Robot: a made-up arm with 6 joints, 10 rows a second.
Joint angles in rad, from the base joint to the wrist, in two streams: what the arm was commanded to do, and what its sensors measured. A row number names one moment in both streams.
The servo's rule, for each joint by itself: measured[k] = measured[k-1] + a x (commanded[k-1-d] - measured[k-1]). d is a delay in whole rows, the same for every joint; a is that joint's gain. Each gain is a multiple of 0.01, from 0.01 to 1. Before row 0 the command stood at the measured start. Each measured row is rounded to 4 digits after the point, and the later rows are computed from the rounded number. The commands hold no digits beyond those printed.
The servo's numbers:
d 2
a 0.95 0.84 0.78 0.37 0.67 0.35
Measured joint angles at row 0:
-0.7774 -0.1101 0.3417 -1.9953 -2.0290 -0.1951
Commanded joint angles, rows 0 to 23:
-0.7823 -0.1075 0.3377 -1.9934 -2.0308 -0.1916
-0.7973 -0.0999 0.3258 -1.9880 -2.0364 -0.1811
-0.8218 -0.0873 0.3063 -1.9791 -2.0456 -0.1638
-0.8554 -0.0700 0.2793 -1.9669 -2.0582 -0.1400
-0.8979 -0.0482 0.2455 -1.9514 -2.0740 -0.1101
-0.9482 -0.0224 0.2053 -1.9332 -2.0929 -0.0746
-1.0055 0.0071 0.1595 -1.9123 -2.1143 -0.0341
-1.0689 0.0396 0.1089 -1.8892 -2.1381 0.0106
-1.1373 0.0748 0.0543 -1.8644 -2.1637 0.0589
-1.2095 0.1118 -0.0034 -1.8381 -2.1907 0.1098
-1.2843 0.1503 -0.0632 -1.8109 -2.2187 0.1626
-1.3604 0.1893 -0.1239 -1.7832 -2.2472 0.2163
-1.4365 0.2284 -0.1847 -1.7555 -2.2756 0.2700
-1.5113 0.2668 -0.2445 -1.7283 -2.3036 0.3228
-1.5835 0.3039 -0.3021 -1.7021 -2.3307 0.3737
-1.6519 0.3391 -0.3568 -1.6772 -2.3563 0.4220
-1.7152 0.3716 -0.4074 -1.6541 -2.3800 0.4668
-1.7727 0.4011 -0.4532 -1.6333 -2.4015 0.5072
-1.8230 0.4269 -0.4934 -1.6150 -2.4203 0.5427
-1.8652 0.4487 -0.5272 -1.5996 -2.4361 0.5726
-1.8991 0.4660 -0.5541 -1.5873 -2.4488 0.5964
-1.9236 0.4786 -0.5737 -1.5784 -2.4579 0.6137
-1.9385 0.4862 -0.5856 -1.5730 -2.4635 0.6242
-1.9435 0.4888 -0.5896 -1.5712 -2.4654 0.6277
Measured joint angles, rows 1 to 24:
-0.7774 -0.1101 0.3417 -1.9953 -2.0290 -0.1951
-0.7774 -0.1101 0.3417 -1.9953 -2.0290 -0.1951
-0.7821 -0.1079 0.3386 -1.9946 -2.0302 -0.1939
-0.7965 -0.1012 0.3286 -1.9922 -2.0344 -0.1894
-0.8205 -0.0895 0.3112 -1.9874 -2.0419 -0.1804
-0.8537 -0.0731 0.2863 -1.9798 -2.0528 -0.1663
-0.8957 -0.0522 0.2545 -1.9693 -2.0670 -0.1466
-0.9456 -0.0272 0.2161 -1.9559 -2.0844 -0.1214
-1.0025 0.0016 0.1720 -1.9398 -2.1044 -0.0908
-1.0656 0.0335 0.1228 -1.9211 -2.1270 -0.0553
-1.1337 0.0682 0.0694 -1.9001 -2.1516 -0.0153
-1.2057 0.1048 0.0126 -1.8772 -2.1778 0.0285
-1.2804 0.1430 -0.0465 -1.8527 -2.2052 0.0754
-1.3564 0.1819 -0.1069 -1.8270 -2.2333 0.1247
-1.4325 0.2210 -0.1676 -1.8005 -2.2616 0.1756
-1.5074 0.2595 -0.2276 -1.7738 -2.2897 0.2271
-1.5797 0.2968 -0.2857 -1.7473 -2.3172 0.2784
-1.6483 0.3323 -0.3412 -1.7214 -2.3434 0.3287
-1.7119 0.3653 -0.3928 -1.6965 -2.3679 0.3770
-1.7697 0.3954 -0.4399 -1.6731 -2.3904 0.4226
-1.8203 0.4219 -0.4816 -1.6516 -2.4104 0.4646
-1.8630 0.4444 -0.5172 -1.6324 -2.4276 0.5024
-1.8973 0.4625 -0.5460 -1.6157 -2.4418 0.5353
-1.9223 0.4760 -0.5676 -1.6019 -2.4526 0.5627

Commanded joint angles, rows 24 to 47:
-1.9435 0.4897 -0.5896 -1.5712 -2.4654 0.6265
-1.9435 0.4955 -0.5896 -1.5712 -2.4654 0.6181
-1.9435 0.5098 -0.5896 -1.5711 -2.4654 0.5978
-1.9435 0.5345 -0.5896 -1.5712 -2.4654 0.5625
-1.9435 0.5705 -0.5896 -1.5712 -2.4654 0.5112
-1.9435 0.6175 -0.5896 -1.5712 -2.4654 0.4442
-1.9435 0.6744 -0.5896 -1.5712 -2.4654 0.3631
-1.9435 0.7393 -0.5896 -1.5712 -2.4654 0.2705
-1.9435 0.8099 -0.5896 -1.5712 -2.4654 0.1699
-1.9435 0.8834 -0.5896 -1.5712 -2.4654 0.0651
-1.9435 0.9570 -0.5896 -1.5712 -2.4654 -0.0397
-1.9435 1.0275 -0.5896 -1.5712 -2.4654 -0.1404
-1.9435 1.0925 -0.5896 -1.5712 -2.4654 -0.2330
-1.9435 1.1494 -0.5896 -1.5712 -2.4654 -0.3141
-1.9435 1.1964 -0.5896 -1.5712 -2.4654 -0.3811
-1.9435 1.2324 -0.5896 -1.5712 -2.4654 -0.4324
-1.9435 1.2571 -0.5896 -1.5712 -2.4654 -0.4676
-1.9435 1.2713 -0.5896 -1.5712 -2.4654 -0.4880
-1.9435 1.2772 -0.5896 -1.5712 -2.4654 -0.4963
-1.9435 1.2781 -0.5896 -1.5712 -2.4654 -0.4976
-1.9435 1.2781 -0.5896 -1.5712 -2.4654 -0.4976
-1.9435 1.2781 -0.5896 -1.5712 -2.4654 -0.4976
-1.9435 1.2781 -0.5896 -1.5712 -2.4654 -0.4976
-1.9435 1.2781 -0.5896 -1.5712 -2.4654 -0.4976
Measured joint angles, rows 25 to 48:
-1.9377 0.4846 -0.5816 -1.5912 -2.4599 0.5842
-1.9432 0.4881 -0.5878 -1.5838 -2.4636 0.5994
-1.9435 0.4894 -0.5892 -1.5791 -2.4648 0.6089
-1.9435 0.4945 -0.5895 -1.5762 -2.4652 0.6121
-1.9435 0.5074 -0.5896 -1.5743 -2.4653 0.6071
-1.9435 0.5302 -0.5896 -1.5732 -2.4654 0.5915
-1.9435 0.5641 -0.5896 -1.5725 -2.4654 0.5634
-1.9435 0.6090 -0.5896 -1.5720 -2.4654 0.5217
-1.9435 0.6639 -0.5896 -1.5717 -2.4654 0.4662
-1.9435 0.7272 -0.5896 -1.5715 -2.4654 0.3977
-1.9435 0.7967 -0.5896 -1.5714 -2.4654 0.3180
-1.9435 0.8695 -0.5896 -1.5713 -2.4654 0.2295
-1.9435 0.9430 -0.5896 -1.5713 -2.4654 0.1353
-1.9435 1.0140 -0.5896 -1.5713 -2.4654 0.0388
-1.9435 1.0799 -0.5896 -1.5713 -2.4654 -0.0563
-1.9435 1.1383 -0.5896 -1.5713 -2.4654 -0.1465
-1.9435 1.1871 -0.5896 -1.5713 -2.4654 -0.2286
-1.9435 1.2252 -0.5896 -1.5713 -2.4654 -0.2999
-1.9435 1.2520 -0.5896 -1.5713 -2.4654 -0.3586
-1.9435 1.2682 -0.5896 -1.5713 -2.4654 -0.4039
-1.9435 1.2758 -0.5896 -1.5713 -2.4654 -0.4362
-1.9435 1.2777 -0.5896 -1.5713 -2.4654 -0.4577
-1.9435 1.2780 -0.5896 -1.5713 -2.4654 -0.4717
-1.9435 1.2781 -0.5896 -1.5713 -2.4654 -0.4808

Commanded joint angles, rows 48 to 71:
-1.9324 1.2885 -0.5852 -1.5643 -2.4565 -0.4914
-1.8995 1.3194 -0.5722 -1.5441 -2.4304 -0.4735
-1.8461 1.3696 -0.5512 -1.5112 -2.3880 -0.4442
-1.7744 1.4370 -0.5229 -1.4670 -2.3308 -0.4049
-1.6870 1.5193 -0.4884 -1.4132 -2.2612 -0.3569
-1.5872 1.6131 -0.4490 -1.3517 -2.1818 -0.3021
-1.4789 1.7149 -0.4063 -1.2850 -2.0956 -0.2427
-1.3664 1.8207 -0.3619 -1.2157 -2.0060 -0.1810
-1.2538 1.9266 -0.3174 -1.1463 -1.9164 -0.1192
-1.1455 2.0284 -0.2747 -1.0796 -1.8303 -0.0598
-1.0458 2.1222 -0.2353 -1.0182 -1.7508 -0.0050
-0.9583 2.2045 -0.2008 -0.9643 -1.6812 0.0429
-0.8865 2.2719 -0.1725 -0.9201 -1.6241 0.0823
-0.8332 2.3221 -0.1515 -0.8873 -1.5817 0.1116
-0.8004 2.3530 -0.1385 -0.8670 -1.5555 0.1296
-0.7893 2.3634 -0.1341 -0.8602 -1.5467 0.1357
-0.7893 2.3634 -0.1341 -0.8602 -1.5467 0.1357
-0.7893 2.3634 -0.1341 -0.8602 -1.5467 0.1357
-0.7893 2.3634 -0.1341 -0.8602 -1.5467 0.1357
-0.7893 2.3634 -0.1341 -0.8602 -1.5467 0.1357
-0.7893 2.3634 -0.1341 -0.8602 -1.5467 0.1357
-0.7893 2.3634 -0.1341 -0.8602 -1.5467 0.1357
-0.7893 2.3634 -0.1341 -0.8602 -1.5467 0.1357
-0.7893 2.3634 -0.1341 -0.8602 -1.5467 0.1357
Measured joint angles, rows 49 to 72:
-1.9435 1.2781 -0.5896 -1.5713 -2.4654 -0.4867
-1.9435 1.2781 -0.5896 -1.5713 -2.4654 -0.4905
-1.9330 1.2868 -0.5862 -1.5687 -2.4594 -0.4908
-1.9012 1.3142 -0.5753 -1.5596 -2.4400 -0.4847
-1.8489 1.3607 -0.5565 -1.5417 -2.4052 -0.4705
-1.7781 1.4248 -0.5303 -1.5141 -2.3554 -0.4475
-1.6916 1.5042 -0.4976 -1.4768 -2.2923 -0.4158
-1.5924 1.5957 -0.4597 -1.4305 -2.2183 -0.3760
-1.4846 1.6958 -0.4180 -1.3767 -2.1361 -0.3293
-1.3723 1.8007 -0.3742 -1.3171 -2.0489 -0.2774
-1.2597 1.9065 -0.3299 -1.2539 -1.9601 -0.2220
-1.1512 2.0089 -0.2868 -1.1894 -1.8731 -0.1652
-1.0511 2.1041 -0.2466 -1.1261 -1.7912 -0.1091
-0.9629 2.1884 -0.2109 -1.0662 -1.7175 -0.0559
-0.8903 2.2585 -0.1809 -1.0121 -1.6549 -0.0075
-0.8361 2.3119 -0.1580 -0.9659 -1.6059 0.0342
-0.8022 2.3464 -0.1428 -0.9293 -1.5721 0.0676
-0.7899 2.3607 -0.1360 -0.9037 -1.5551 0.0914
-0.7893 2.3630 -0.1345 -0.8876 -1.5495 0.1069
-0.7893 2.3633 -0.1342 -0.8775 -1.5476 0.1170
-0.7893 2.3634 -0.1341 -0.8711 -1.5470 0.1235
-0.7893 2.3634 -0.1341 -0.8671 -1.5468 0.1278
-0.7893 2.3634 -0.1341 -0.8645 -1.5467 0.1306
-0.7893 2.3634 -0.1341 -0.8629 -1.5467 0.1324

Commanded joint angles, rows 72 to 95:
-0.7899 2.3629 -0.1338 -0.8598 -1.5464 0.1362
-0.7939 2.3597 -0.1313 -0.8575 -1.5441 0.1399
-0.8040 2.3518 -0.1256 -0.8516 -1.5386 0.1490
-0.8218 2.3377 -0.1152 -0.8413 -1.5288 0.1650
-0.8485 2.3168 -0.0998 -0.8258 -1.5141 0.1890
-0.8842 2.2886 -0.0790 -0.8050 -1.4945 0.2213
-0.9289 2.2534 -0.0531 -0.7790 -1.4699 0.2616
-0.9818 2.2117 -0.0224 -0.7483 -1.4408 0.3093
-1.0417 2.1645 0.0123 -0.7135 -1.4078 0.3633
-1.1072 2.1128 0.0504 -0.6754 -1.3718 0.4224
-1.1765 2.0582 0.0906 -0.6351 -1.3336 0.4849
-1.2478 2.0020 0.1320 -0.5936 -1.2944 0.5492
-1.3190 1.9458 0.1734 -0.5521 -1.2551 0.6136
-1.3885 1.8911 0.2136 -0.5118 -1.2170 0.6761
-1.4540 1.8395 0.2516 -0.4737 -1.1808 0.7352
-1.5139 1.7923 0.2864 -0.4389 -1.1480 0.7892
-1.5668 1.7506 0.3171 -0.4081 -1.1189 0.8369
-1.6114 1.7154 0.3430 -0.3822 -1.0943 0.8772
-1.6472 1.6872 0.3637 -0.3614 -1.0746 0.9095
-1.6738 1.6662 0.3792 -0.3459 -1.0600 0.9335
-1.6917 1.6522 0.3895 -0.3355 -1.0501 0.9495
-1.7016 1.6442 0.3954 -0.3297 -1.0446 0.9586
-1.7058 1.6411 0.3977 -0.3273 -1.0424 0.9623
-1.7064 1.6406 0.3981 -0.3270 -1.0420 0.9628
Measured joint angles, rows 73 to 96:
-0.7893 2.3634 -0.1341 -0.8619 -1.5467 0.1336
-0.7893 2.3634 -0.1341 -0.8613 -1.5467 0.1343
-0.7899 2.3630 -0.1339 -0.8607 -1.5465 0.1350
-0.7937 2.3602 -0.1319 -0.8595 -1.5449 0.1367
-0.8035 2.3531 -0.1270 -0.8566 -1.5407 0.1410
-0.8209 2.3402 -0.1178 -0.8509 -1.5327 0.1494
-0.8471 2.3205 -0.1038 -0.8416 -1.5202 0.1633
-0.8823 2.2937 -0.0845 -0.8281 -1.5030 0.1836
-0.9266 2.2598 -0.0600 -0.8099 -1.4808 0.2109
-0.9790 2.2194 -0.0307 -0.7871 -1.4540 0.2453
-1.0386 2.1733 0.0028 -0.7599 -1.4230 0.2866
-1.1038 2.1225 0.0399 -0.7286 -1.3887 0.3341
-1.1729 2.0685 0.0794 -0.6940 -1.3518 0.3869
-1.2441 2.0126 0.1204 -0.6569 -1.3133 0.4437
-1.3153 1.9565 0.1617 -0.6181 -1.2743 0.5032
-1.3848 1.9016 0.2022 -0.5788 -1.2359 0.5637
-1.4505 1.8494 0.2407 -0.5399 -1.1990 0.6237
-1.5107 1.8014 0.2763 -0.5025 -1.1648 0.6816
-1.5640 1.7587 0.3081 -0.4676 -1.1340 0.7360
-1.6090 1.7223 0.3353 -0.4360 -1.1074 0.7854
-1.6453 1.6928 0.3575 -0.4084 -1.0854 0.8288
-1.6724 1.6705 0.3744 -0.3853 -1.0684 0.8654
-1.6907 1.6551 0.3862 -0.3669 -1.0561 0.8948
-1.7011 1.6459 0.3934 -0.3531 -1.0484 0.9171

